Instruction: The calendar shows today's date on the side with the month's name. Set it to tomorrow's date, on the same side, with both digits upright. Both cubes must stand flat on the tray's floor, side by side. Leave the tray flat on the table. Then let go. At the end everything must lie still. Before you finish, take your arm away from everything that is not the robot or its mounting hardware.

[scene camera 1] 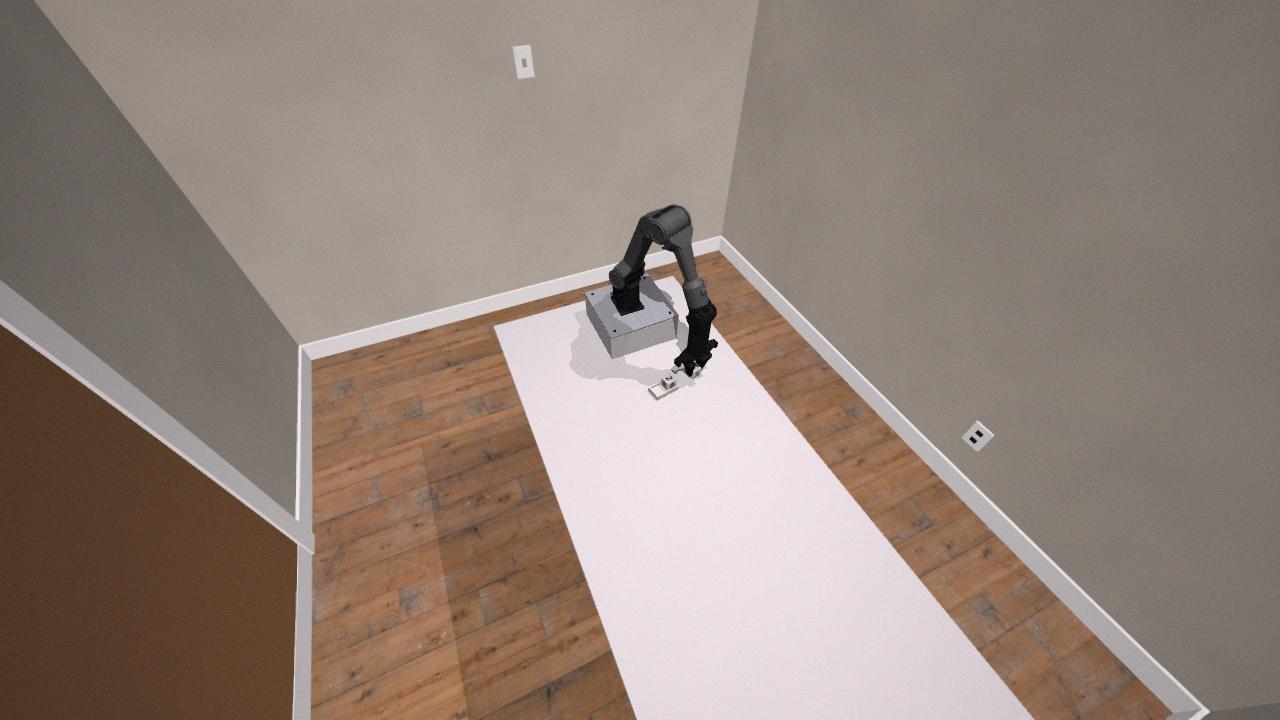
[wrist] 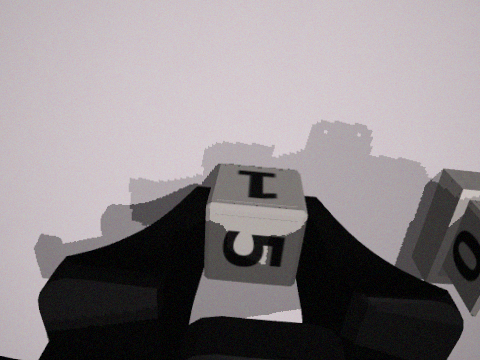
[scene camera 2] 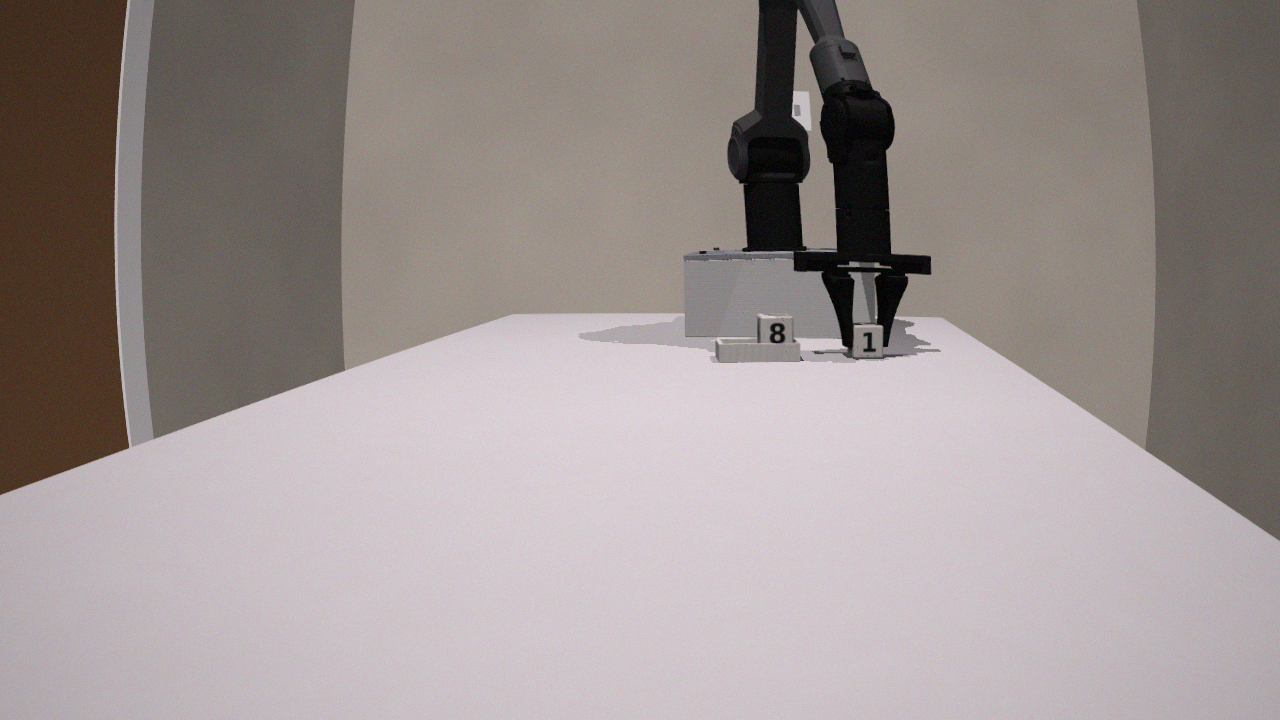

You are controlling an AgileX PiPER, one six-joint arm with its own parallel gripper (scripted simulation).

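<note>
My gripper (scene camera 2: 865, 345) (scene camera 1: 693, 371) (wrist: 254, 214) is visible in these views. I also see a cube (scene camera 2: 868, 337), a tray (scene camera 2: 726, 350) and a cube (scene camera 2: 771, 328).
</note>
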